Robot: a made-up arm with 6 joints.
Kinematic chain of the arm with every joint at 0, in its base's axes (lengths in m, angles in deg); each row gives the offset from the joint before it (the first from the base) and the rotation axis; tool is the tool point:
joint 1: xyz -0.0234 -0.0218 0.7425 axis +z
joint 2: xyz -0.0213 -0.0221 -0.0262 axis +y
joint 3: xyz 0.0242 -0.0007 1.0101 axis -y
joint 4: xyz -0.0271 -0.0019 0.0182 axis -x
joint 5: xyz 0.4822 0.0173 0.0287 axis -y
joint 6: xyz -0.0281 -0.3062 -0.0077 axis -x
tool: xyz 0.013 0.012 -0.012
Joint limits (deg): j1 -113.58..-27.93 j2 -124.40..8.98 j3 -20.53..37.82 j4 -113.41..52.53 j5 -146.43..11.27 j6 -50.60..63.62
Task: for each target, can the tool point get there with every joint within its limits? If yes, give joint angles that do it. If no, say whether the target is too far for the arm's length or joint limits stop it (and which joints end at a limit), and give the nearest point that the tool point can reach.
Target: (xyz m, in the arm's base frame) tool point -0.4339 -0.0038 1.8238
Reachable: yes | joints -43.62 -39.11 22.38 -41.11 -81.58 51.57
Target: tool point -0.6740 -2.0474 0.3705
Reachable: no: too far | nearest point -0.2082 -0.5973 1.4092 | short by 1.844 m
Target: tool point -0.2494 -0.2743 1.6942
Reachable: yes | joints -93.67 -11.96 9.13 -54.33 -47.45 -30.89
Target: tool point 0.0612 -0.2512 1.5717
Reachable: yes | joints -67.19 -13.93 2.18 -98.17 -47.41 3.64
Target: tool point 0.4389 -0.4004 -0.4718
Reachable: no: joint limits stop it (at a limit: joint 1, joint 2, joint 3, joint 4, joint 6) | nearest point 0.3280 0.6073 0.6431 | short by 1.507 m
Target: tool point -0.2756 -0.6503 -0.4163
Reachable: no: joint limits stop it (at a limit: joint 1, joint 2, joint 3, joint 6) | nearest point -0.7999 0.1496 0.6306 | short by 1.418 m
